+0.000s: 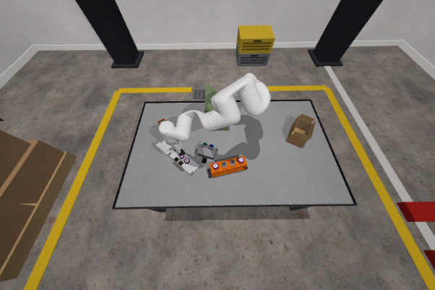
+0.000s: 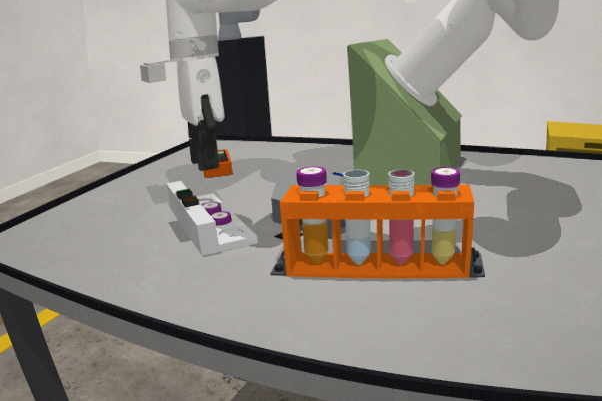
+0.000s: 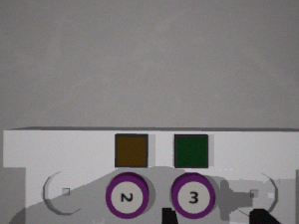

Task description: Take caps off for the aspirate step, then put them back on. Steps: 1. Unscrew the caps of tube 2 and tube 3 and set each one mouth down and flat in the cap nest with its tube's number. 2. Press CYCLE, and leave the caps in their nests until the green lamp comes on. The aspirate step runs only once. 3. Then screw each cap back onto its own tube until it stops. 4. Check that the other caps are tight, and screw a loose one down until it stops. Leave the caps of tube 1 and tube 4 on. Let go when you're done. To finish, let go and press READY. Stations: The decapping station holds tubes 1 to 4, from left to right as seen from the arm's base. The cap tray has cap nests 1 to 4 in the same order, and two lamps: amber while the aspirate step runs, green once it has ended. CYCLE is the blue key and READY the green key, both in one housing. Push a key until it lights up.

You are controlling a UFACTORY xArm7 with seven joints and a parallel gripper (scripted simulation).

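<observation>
My gripper is now 50 mm past the blue cycle key, 200 mm to the right of it and 40 mm above it. The rest, counted from my hand: grey key housing 40 mm behind, 180 mm to the left, 50 mm below; orange meter 240 mm behind, 150 mm to the right, 90 mm below; green ready key 60 mm behind, 160 mm to the left, 40 mm below.
</observation>
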